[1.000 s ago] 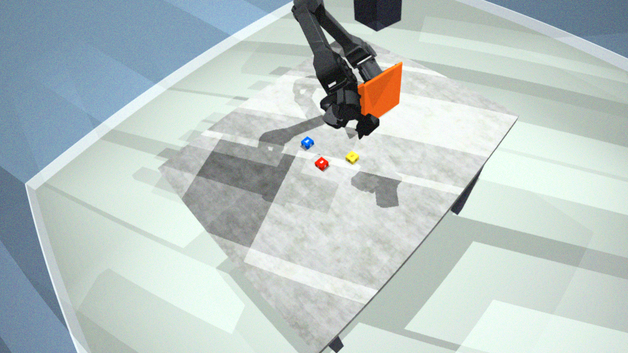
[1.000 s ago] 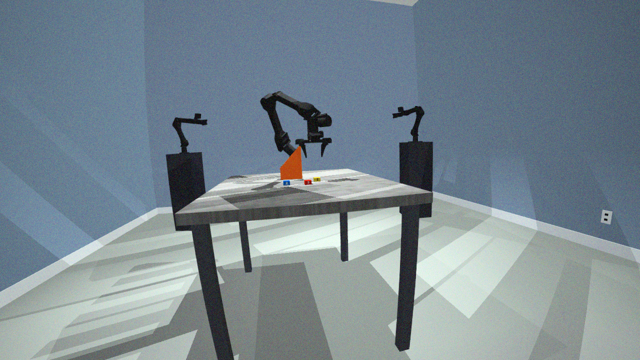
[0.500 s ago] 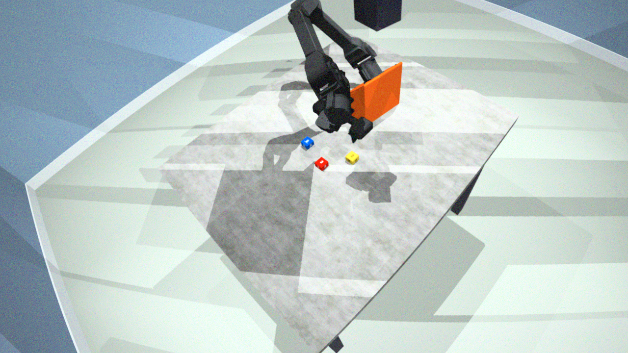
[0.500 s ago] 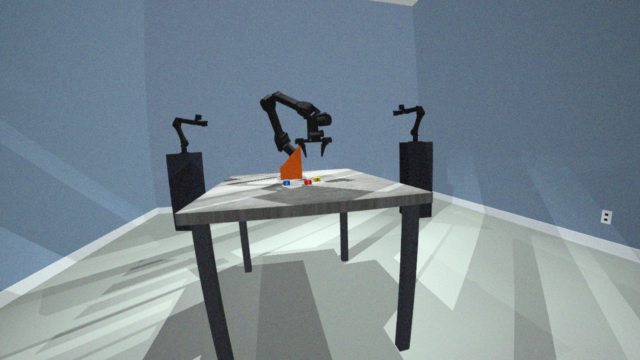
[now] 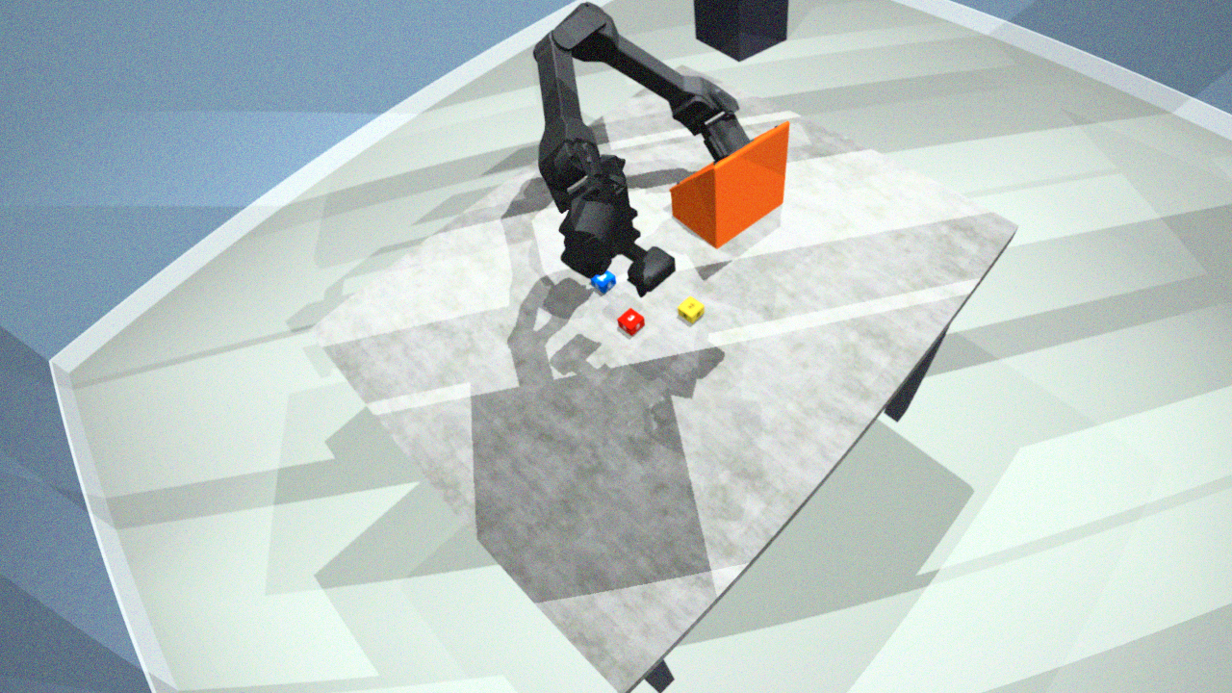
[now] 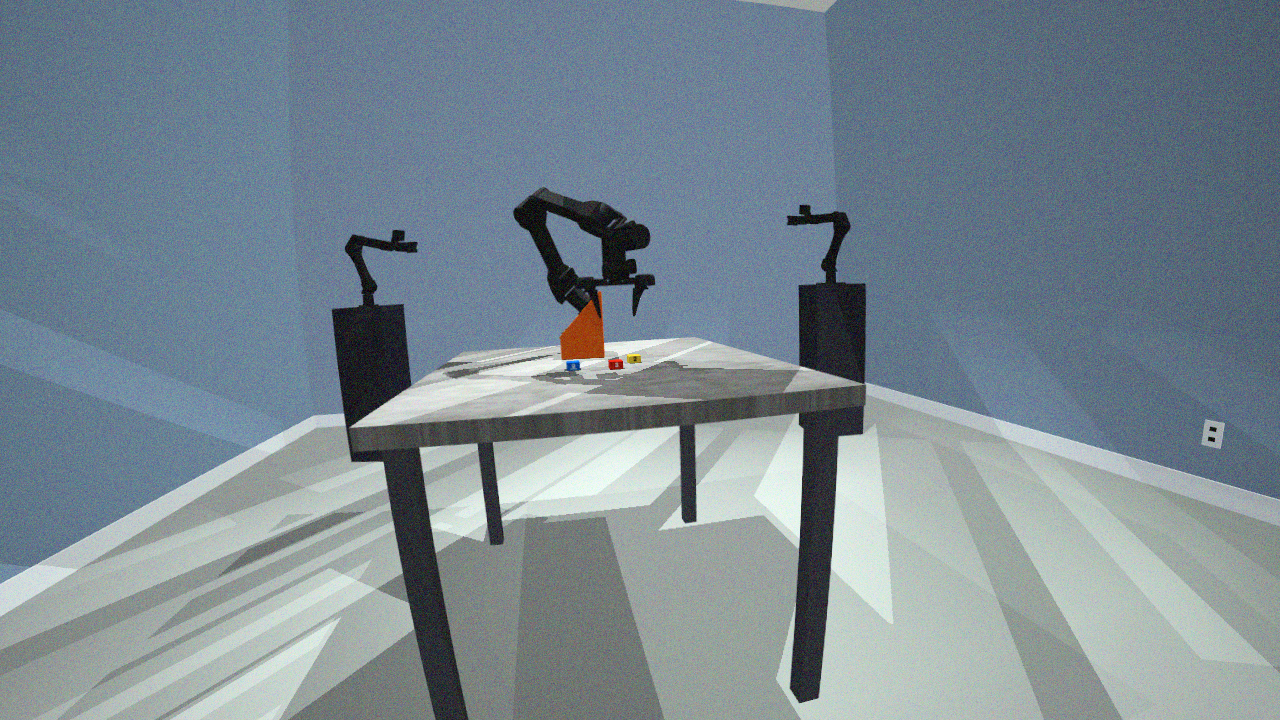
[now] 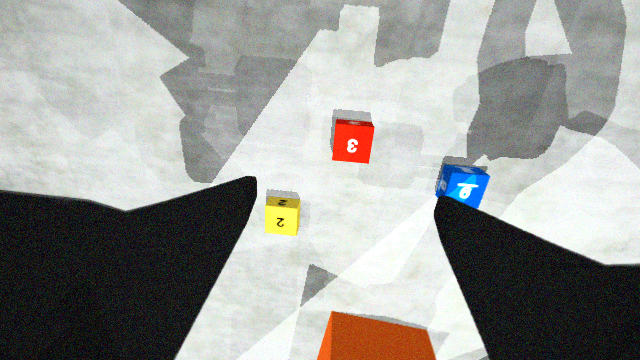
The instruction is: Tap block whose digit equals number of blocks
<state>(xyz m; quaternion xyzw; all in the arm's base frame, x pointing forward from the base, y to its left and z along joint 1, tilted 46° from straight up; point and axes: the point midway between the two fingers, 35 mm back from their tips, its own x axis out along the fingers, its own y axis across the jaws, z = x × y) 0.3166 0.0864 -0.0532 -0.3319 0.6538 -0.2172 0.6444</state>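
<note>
My gripper tip is now 12 cm above the red block, 1 cm to the left of it and 1 cm past it. From my gripper tip the other things lie so: yellow block: 12 cm below, 10 cm behind, 4 cm to the left; blue block: 12 cm to the right, 12 cm below, 2 cm behind.
</note>
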